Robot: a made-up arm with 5 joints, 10 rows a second.
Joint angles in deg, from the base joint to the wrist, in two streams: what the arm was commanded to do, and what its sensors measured. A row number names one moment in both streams.
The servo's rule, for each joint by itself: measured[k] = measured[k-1] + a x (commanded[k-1-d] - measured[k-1]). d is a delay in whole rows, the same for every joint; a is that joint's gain. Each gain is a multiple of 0.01, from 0.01 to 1. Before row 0 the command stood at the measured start. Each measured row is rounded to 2 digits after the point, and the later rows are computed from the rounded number. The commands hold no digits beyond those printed.
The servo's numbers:
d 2
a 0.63 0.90 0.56 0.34 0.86
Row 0, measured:
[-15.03 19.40 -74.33 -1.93 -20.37]
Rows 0 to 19, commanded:
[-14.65 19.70 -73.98 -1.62 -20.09]
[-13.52 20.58 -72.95 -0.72 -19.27]
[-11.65 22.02 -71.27 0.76 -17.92]
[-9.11 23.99 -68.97 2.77 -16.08]
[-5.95 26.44 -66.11 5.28 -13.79]
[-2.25 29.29 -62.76 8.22 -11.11]
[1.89 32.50 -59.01 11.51 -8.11]
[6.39 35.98 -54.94 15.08 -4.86]
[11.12 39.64 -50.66 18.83 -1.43]
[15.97 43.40 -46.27 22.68 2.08]
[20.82 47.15 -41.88 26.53 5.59]
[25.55 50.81 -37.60 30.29 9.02]
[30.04 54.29 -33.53 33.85 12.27]
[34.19 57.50 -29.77 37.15 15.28]
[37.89 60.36 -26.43 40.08 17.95]
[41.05 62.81 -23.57 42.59 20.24]
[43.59 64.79 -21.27 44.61 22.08]
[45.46 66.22 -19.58 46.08 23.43]
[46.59 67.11 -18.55 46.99 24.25]
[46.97 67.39 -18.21 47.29 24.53]
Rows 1 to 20, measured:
[-15.03 19.40 -74.33 -1.93 -20.37]
[-15.03 19.40 -74.33 -1.93 -20.37]
[-14.79 19.67 -74.13 -1.82 -20.13]
[-13.99 20.49 -73.47 -1.45 -19.39]
[-12.52 21.87 -72.24 -0.70 -18.13]
[-10.37 23.78 -70.41 0.48 -16.37]
[-7.59 26.17 -68.00 2.11 -14.15]
[-4.23 28.98 -65.07 4.19 -11.54]
[-0.37 32.15 -61.68 6.68 -8.59]
[3.89 35.60 -57.91 9.54 -5.38]
[8.44 39.24 -53.85 12.70 -1.98]
[13.18 42.98 -49.61 16.09 1.51]
[17.99 46.73 -45.28 19.64 5.02]
[22.75 50.40 -40.98 23.26 8.46]
[27.34 53.90 -36.81 26.86 11.74]
[31.66 57.14 -32.87 30.36 14.78]
[35.58 60.04 -29.26 33.66 17.51]
[39.03 62.53 -26.07 36.70 19.86]
[41.90 64.56 -23.38 39.39 21.77]
[44.14 66.05 -21.25 41.66 23.20]

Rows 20 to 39, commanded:
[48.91 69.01 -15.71 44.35 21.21]
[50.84 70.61 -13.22 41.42 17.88]
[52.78 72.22 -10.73 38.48 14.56]
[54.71 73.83 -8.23 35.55 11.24]
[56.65 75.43 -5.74 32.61 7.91]
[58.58 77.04 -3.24 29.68 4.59]
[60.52 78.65 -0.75 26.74 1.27]
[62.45 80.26 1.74 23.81 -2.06]
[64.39 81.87 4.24 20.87 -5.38]
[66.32 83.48 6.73 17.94 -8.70]
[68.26 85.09 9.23 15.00 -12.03]
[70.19 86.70 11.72 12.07 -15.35]
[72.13 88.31 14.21 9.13 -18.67]
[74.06 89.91 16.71 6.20 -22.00]
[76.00 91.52 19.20 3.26 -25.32]
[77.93 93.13 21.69 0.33 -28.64]
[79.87 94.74 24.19 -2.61 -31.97]
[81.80 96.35 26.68 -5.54 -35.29]
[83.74 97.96 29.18 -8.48 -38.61]
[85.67 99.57 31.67 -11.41 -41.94]
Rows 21 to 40, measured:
[45.68 67.00 -19.74 43.47 24.10]
[46.49 67.35 -18.88 44.77 24.47]
[48.01 68.84 -17.10 44.63 21.67]
[49.79 70.43 -14.93 43.54 18.41]
[51.67 72.04 -12.58 41.82 15.10]
[53.59 73.65 -10.14 39.69 11.78]
[55.52 75.25 -7.68 37.28 8.45]
[57.45 76.86 -5.19 34.70 5.13]
[59.38 78.47 -2.70 31.99 1.81]
[61.31 80.08 -0.21 29.21 -1.52]
[63.25 81.69 2.28 26.37 -4.84]
[65.18 83.30 4.77 23.50 -8.16]
[67.12 84.91 7.27 20.61 -11.49]
[69.05 86.52 9.76 17.71 -14.81]
[70.99 88.13 12.25 14.79 -18.13]
[72.92 89.73 14.75 11.87 -21.46]
[74.86 91.34 17.24 8.94 -24.78]
[76.79 92.95 19.73 6.01 -28.10]
[78.73 94.56 22.23 3.08 -31.43]
[80.66 96.17 24.72 0.15 -34.75]

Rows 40 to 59, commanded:
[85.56 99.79 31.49 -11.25 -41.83]
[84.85 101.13 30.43 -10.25 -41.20]
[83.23 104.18 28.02 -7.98 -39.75]
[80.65 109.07 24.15 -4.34 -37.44]
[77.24 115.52 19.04 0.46 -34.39]
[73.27 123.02 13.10 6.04 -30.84]
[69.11 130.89 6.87 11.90 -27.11]
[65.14 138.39 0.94 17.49 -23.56]
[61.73 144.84 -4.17 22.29 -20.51]
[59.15 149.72 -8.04 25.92 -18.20]
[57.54 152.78 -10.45 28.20 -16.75]
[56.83 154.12 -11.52 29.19 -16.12]
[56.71 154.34 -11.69 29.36 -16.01]
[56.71 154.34 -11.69 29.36 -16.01]
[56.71 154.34 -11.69 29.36 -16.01]
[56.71 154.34 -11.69 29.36 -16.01]
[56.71 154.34 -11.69 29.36 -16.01]
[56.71 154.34 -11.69 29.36 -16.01]
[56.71 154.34 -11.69 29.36 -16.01]
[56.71 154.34 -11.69 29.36 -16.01]
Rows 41 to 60, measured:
[82.60 97.78 27.22 -2.78 -38.07]
[84.53 99.39 29.71 -5.71 -41.40]
[85.18 99.75 30.71 -7.59 -41.77]
[84.97 100.99 30.55 -8.49 -41.28]
[83.87 103.86 29.13 -8.32 -39.96]
[81.84 108.55 26.34 -6.97 -37.79]
[78.94 114.82 22.25 -4.44 -34.87]
[75.37 122.20 17.13 -0.88 -31.40]
[71.43 130.02 11.38 3.47 -27.71]
[67.47 137.55 5.53 8.24 -24.14]
[63.85 144.11 0.10 13.02 -21.02]
[60.89 149.16 -4.46 17.41 -18.59]
[58.78 152.42 -7.81 21.08 -17.01]
[57.55 153.95 -9.89 23.84 -16.24]
[57.02 154.30 -10.90 25.72 -16.04]
[56.82 154.34 -11.34 26.96 -16.01]
[56.75 154.34 -11.54 27.78 -16.01]
[56.72 154.34 -11.62 28.32 -16.01]
[56.71 154.34 -11.66 28.67 -16.01]
[56.71 154.34 -11.68 28.90 -16.01]

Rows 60 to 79, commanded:
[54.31 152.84 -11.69 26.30 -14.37]
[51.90 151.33 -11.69 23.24 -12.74]
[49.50 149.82 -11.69 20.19 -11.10]
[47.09 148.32 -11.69 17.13 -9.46]
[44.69 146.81 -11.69 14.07 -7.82]
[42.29 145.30 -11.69 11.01 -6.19]
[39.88 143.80 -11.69 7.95 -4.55]
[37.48 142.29 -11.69 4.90 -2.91]
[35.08 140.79 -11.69 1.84 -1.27]
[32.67 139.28 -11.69 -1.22 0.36]
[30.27 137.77 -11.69 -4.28 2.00]
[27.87 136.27 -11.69 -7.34 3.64]
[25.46 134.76 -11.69 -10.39 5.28]
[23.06 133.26 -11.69 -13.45 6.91]
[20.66 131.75 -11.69 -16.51 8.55]
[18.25 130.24 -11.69 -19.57 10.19]
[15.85 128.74 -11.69 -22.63 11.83]
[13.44 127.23 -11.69 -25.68 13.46]
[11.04 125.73 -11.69 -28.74 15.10]
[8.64 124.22 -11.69 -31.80 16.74]
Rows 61 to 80, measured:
[56.71 154.34 -11.69 29.06 -16.01]
[56.71 154.34 -11.69 29.16 -16.01]
[55.20 152.99 -11.69 28.19 -14.60]
[53.12 151.50 -11.69 26.51 -13.00]
[50.84 149.99 -11.69 24.36 -11.37]
[48.48 148.49 -11.69 21.90 -9.73]
[46.09 146.98 -11.69 19.24 -8.09]
[43.70 145.47 -11.69 16.44 -6.46]
[41.29 143.97 -11.69 13.55 -4.82]
[38.89 142.46 -11.69 10.61 -3.18]
[36.49 140.96 -11.69 7.63 -1.54]
[34.08 139.45 -11.69 4.62 0.09]
[31.68 137.94 -11.69 1.59 1.73]
[29.28 136.44 -11.69 -1.45 3.37]
[26.87 134.93 -11.69 -4.49 5.01]
[24.47 133.43 -11.69 -7.54 6.64]
[22.07 131.92 -11.69 -10.59 8.28]
[19.66 130.41 -11.69 -13.64 9.92]
[17.26 128.91 -11.69 -16.70 11.56]
[14.85 127.40 -11.69 -19.75 13.19]

